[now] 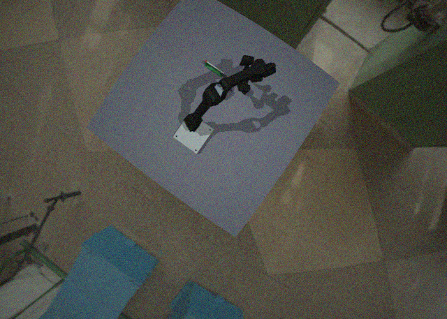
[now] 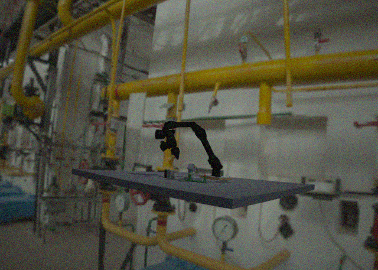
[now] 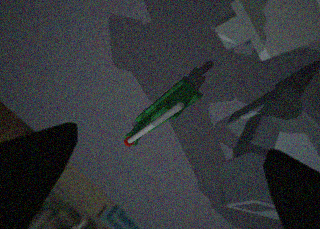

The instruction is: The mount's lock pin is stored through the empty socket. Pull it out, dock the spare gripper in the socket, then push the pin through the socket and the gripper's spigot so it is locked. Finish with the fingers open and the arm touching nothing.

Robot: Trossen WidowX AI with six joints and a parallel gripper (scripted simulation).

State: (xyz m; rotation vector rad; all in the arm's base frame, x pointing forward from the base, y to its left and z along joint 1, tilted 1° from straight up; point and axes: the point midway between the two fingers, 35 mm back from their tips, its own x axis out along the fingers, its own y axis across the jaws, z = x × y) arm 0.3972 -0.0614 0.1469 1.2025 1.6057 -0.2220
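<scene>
Now: gripper tip 4 cm to the left of the spare gripper and 12 cm above it. Also, from my gripper tip: green mount 2 cm behind, 18 cm to the left, 13 cm below.
</scene>
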